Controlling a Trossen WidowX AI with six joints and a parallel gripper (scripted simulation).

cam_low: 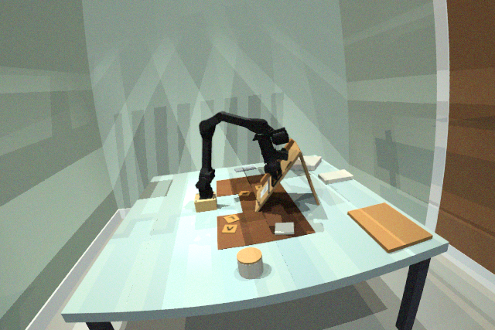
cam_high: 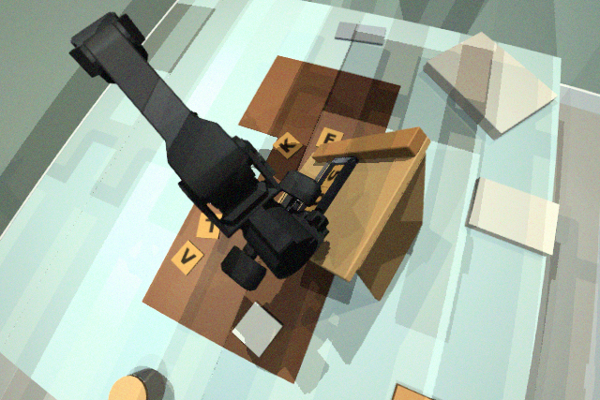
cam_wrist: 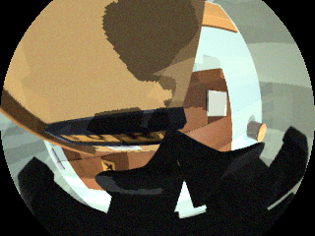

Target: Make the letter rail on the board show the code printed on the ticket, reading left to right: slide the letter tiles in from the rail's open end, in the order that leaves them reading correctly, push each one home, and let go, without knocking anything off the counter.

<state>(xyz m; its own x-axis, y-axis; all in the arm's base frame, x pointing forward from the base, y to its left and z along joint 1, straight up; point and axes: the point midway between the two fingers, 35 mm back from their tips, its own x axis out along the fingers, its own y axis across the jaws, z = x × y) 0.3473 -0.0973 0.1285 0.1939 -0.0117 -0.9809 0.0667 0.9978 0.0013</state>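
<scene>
The q tile lies 1 cm ahead of my gripper tip and 9 cm to the left of it. From my gripper tip the other things lie so: white ticket: 5 cm behind, 10 cm to the left, 9 cm below; then r tile: 3 cm to the left; then s tile: 1 cm ahead, 15 cm to the left.
</scene>
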